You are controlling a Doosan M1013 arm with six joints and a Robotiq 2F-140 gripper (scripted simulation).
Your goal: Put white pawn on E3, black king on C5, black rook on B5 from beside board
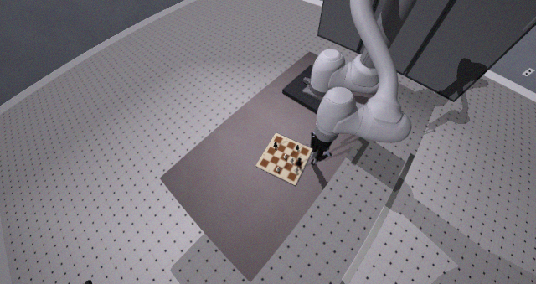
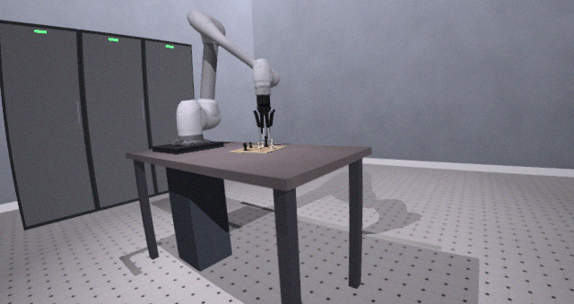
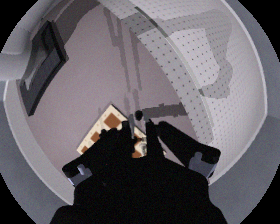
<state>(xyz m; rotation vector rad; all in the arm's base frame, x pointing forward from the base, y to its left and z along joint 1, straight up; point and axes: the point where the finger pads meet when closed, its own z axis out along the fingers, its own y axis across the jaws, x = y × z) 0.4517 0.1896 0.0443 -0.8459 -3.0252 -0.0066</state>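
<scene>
The black chess piece lies 5 cm ahead of my hand, 6 cm to the right of it and 4 cm below it. From my hand the other things lie so: chessboard: 6 cm ahead, 13 cm to the right, 7 cm below.
</scene>
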